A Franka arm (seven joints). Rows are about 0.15 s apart.
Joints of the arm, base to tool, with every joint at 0 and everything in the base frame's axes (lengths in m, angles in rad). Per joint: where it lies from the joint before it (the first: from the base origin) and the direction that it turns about. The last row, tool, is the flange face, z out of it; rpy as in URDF.
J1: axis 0 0 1 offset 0 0 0.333
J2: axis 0 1 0 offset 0 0 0
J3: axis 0 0 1 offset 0 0 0.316
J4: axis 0 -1 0 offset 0.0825 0 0
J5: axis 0 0 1 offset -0.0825 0 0.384
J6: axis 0 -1 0 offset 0 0 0
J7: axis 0 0 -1 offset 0.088 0 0
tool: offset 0 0 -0.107 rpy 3.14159 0 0
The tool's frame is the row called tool.
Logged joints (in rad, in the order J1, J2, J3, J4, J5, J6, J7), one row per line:
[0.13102, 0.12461, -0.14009, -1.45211, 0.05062, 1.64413, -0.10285]
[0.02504, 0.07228, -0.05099, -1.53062, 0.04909, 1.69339, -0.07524]
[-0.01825, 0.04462, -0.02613, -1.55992, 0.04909, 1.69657, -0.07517]
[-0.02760, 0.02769, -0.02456, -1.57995, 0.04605, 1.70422, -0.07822]
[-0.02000, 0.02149, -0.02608, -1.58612, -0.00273, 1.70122, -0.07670]
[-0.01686, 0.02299, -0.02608, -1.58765, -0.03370, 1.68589, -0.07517]
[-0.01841, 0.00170, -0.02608, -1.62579, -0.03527, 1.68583, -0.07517]
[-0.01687, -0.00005, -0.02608, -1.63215, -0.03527, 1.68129, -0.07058]
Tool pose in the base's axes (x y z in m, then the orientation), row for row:
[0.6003, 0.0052, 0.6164, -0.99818, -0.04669, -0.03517, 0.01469]
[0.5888, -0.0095, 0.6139, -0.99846, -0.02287, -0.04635, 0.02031]
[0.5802, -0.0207, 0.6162, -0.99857, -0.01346, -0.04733, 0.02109]
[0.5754, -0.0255, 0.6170, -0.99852, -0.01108, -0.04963, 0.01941]
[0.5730, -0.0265, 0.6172, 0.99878, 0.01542, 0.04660, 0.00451]
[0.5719, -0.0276, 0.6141, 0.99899, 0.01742, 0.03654, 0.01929]
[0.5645, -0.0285, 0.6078, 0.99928, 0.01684, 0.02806, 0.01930]
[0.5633, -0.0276, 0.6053, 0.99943, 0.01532, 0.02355, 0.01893]
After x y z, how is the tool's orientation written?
As a quaternion, x y z w.
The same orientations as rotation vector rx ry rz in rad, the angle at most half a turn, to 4 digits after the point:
[-3.1069, -0.1453, -0.1095]
[-3.0968, -0.0709, -0.1438]
[-3.0957, -0.0417, -0.1467]
[-3.0988, -0.0344, -0.1540]
[3.1288, 0.0483, 0.1460]
[3.1005, 0.0541, 0.1134]
[3.1013, 0.0523, 0.0871]
[3.1025, 0.0476, 0.0731]

